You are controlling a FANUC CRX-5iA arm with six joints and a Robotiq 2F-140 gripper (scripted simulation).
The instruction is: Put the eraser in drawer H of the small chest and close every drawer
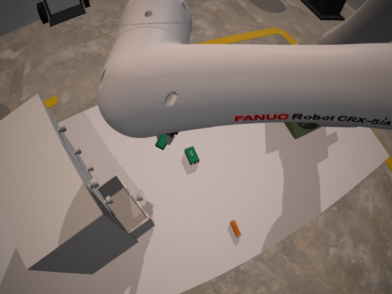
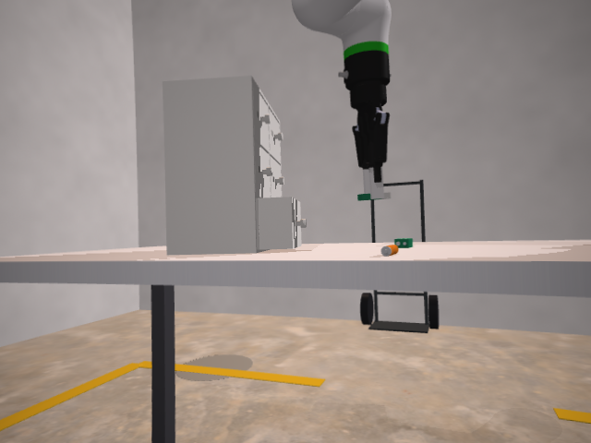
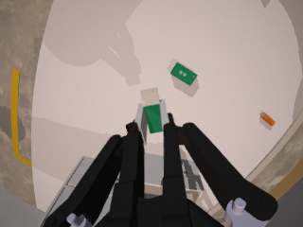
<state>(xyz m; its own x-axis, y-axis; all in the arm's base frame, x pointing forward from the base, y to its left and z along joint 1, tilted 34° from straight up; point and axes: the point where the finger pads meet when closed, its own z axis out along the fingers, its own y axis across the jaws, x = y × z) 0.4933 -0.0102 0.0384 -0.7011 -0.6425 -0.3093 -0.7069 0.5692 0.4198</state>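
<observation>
The drawer H is 190 mm ahead of my hand, 150 mm to the left of it and 100 mm below it. Also, from my hand: orange cylinder: 270 mm to the left, 130 mm below, 110 mm behind; then eraser: 30 mm below, 10 mm to the right.
</observation>
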